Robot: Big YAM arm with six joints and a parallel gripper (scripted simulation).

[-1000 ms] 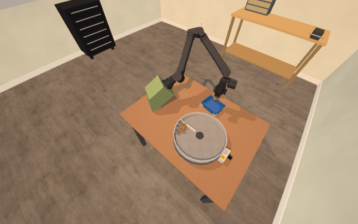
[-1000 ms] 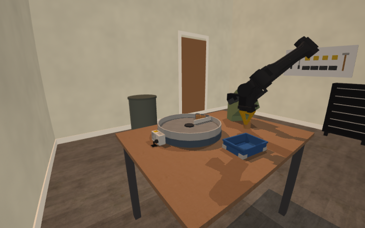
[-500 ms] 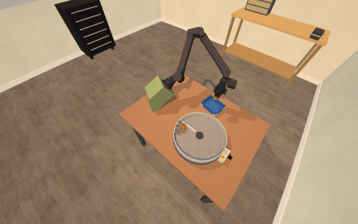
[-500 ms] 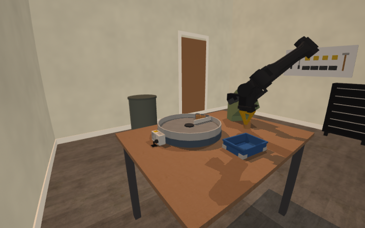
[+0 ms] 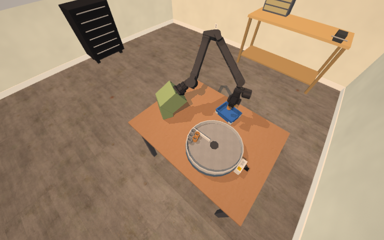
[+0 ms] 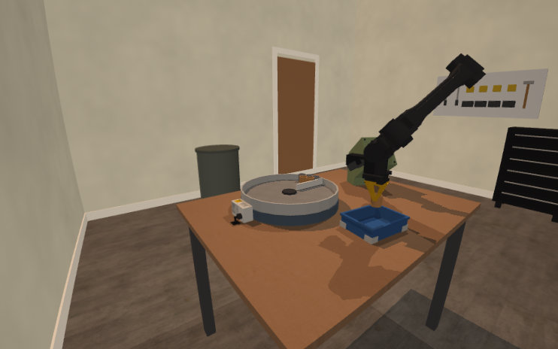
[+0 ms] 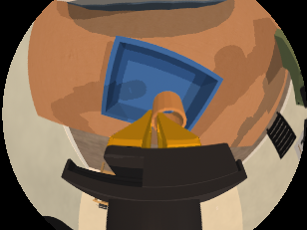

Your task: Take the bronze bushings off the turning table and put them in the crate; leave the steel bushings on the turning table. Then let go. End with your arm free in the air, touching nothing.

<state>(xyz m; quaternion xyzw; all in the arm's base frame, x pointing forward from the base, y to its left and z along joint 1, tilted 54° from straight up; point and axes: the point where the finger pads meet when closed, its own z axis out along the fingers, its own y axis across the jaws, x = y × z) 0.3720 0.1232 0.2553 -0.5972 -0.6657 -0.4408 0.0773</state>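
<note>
My gripper is now 9 cm above the blue crate and 1 cm past it. From my hand the other things lie so: grey turning table (35 cm to the right, 12 cm ahead, 6 cm below).
</note>
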